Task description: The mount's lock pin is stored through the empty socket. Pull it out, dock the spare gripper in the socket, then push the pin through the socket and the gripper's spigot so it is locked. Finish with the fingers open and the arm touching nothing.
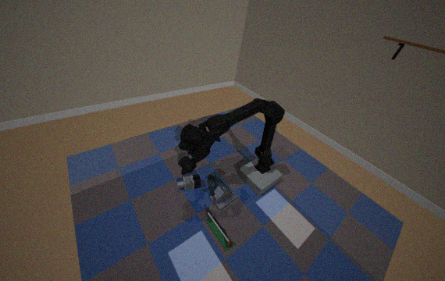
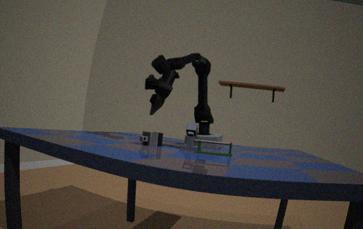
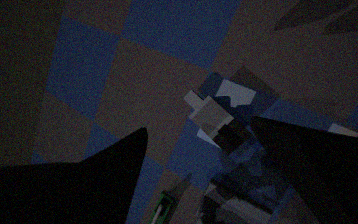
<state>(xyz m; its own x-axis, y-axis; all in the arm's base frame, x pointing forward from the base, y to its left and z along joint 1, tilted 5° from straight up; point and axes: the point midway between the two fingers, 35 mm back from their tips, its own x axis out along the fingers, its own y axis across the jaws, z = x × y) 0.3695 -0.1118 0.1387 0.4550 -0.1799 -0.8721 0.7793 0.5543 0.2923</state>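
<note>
Right now the spare gripper is 10 mm behind my gripper tip and 110 mm below it. The rest, counted from my gripper tip: socket (110 mm behind, 150 mm to the left, 90 mm below); green rack (10 mm behind, 270 mm to the left, 120 mm below).
</note>
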